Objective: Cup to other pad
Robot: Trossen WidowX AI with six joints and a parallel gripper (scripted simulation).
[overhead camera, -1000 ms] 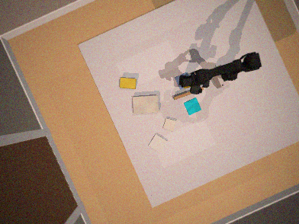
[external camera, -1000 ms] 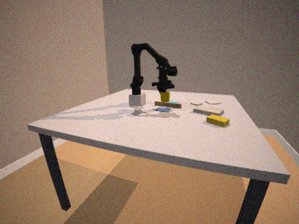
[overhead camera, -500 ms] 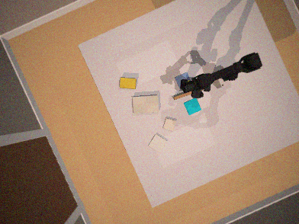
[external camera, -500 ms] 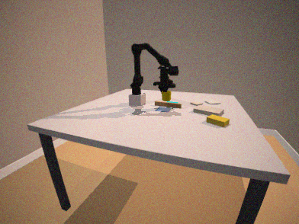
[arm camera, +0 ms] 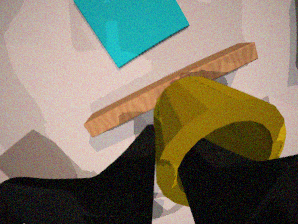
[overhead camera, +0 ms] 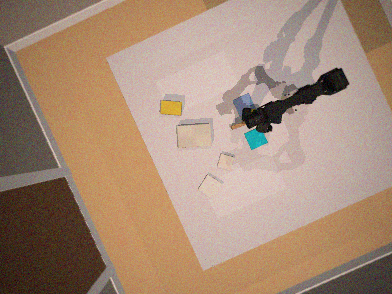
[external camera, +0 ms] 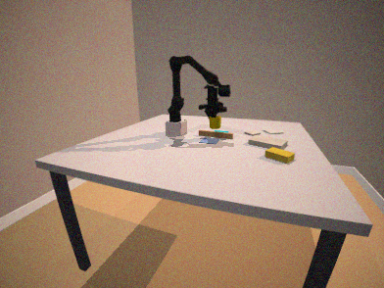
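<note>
Right now the cyan pad is 100 mm to the left of my gripper tip, 100 mm below it and 30 mm ahead of it. From my gripper tip the other things lie so: thin brown wooden bar: 80 mm below, 20 mm ahead; olive-yellow cup: 20 mm to the right, 20 mm ahead; blue pad: 100 mm to the right, 100 mm below, 10 mm ahead.
</note>
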